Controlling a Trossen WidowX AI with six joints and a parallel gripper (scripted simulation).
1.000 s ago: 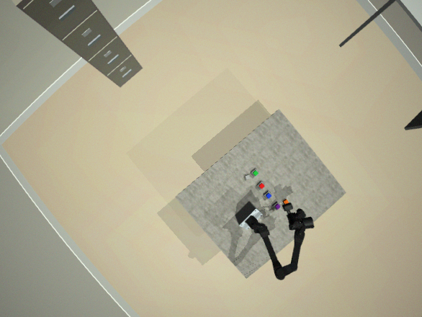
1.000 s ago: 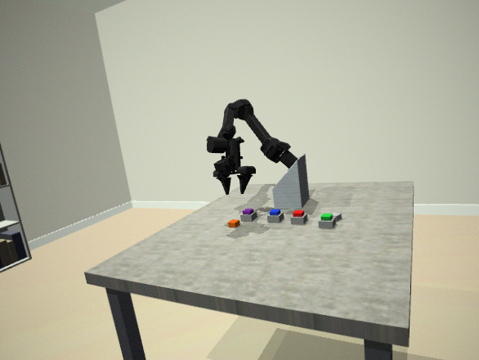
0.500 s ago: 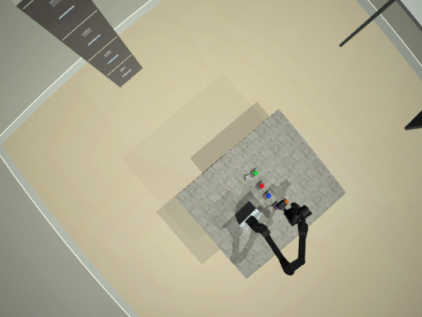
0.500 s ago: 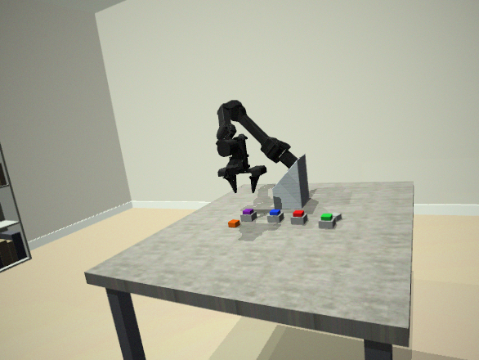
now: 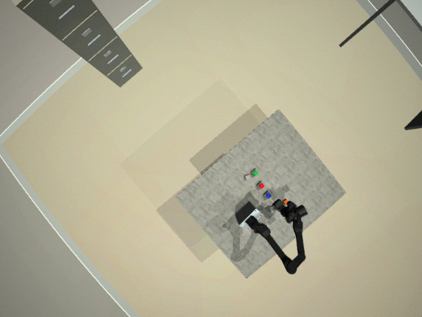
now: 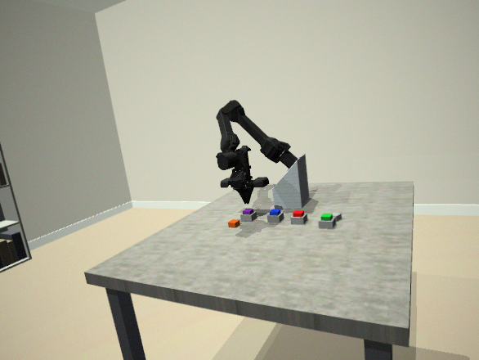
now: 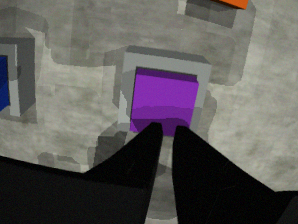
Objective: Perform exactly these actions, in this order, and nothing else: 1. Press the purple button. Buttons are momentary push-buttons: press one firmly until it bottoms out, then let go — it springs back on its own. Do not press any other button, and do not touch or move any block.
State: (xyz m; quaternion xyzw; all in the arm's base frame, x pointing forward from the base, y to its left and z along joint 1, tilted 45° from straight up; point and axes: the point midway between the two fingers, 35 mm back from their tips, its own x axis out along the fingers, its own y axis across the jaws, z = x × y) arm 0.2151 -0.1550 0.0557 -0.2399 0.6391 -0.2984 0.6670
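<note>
The purple button is 3 cm below my gripper tip.
</note>
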